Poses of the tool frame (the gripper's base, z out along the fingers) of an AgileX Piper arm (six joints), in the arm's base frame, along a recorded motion.
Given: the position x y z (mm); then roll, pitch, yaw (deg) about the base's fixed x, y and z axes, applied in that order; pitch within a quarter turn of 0, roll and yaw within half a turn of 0.
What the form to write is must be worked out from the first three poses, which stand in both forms.
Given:
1: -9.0 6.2 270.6 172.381 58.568 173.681
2: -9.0 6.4 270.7 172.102 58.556 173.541
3: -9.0 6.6 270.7 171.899 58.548 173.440
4: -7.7 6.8 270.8 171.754 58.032 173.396
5: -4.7 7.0 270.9 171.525 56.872 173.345
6: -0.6 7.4 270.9 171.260 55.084 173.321
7: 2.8 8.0 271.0 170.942 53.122 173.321
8: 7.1 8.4 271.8 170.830 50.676 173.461
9: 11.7 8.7 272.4 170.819 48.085 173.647
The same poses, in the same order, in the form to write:
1: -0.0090 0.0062 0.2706 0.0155 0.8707 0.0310 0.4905
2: -0.0090 0.0064 0.2707 0.0154 0.8707 0.0325 0.4905
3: -0.0090 0.0066 0.2707 0.0153 0.8707 0.0336 0.4905
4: -0.0077 0.0068 0.2708 0.0154 0.8728 0.0349 0.4866
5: -0.0047 0.0070 0.2709 0.0158 0.8775 0.0373 0.4778
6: -0.0006 0.0074 0.2709 0.0163 0.8846 0.0406 0.4642
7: 0.0028 0.0080 0.2710 0.0167 0.8922 0.0445 0.4491
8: 0.0071 0.0084 0.2718 0.0172 0.9014 0.0478 0.4300
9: 0.0117 0.0087 0.2724 0.0179 0.9107 0.0505 0.4095
